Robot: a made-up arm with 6 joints.
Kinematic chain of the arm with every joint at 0, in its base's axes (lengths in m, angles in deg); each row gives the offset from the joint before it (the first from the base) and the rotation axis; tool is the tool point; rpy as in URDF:
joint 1: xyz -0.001 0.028 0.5 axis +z
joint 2: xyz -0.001 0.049 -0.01 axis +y
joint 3: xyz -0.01 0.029 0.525 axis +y
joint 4: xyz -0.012 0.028 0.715 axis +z
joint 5: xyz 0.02 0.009 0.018 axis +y
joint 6: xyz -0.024 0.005 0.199 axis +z
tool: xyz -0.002 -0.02 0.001 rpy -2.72 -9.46 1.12
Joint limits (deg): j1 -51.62..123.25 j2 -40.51..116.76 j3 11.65..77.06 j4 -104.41..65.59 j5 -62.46..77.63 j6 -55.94..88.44
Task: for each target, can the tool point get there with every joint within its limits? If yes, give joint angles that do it. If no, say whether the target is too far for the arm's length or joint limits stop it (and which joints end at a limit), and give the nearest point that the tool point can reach.
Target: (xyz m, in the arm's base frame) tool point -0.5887 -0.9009 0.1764
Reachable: no: joint limits stop it (at a limit: joint 1, joint 3, joint 5, joint 6) | nearest point 0.3915 -0.6314 -0.1657 | short by 1.073 m
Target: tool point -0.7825 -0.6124 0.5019
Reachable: no: joint limits stop it (at a limit: joint 2, joint 3, joint 5, joint 6) | nearest point -0.6988 -0.5438 1.4822 | short by 0.986 m
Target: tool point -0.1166 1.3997 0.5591
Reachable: yes | joints 93.86 68.05 24.60 -35.96 43.78 -17.68
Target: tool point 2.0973 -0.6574 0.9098
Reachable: no: too far | nearest point 1.3619 -0.4172 0.7627 | short by 0.788 m
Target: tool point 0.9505 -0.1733 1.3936
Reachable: yes | joints -15.88 22.07 48.29 16.38 -38.87 19.46
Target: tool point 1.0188 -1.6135 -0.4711
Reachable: no: too far | nearest point 0.8157 -0.9723 -0.1565 | short by 0.742 m
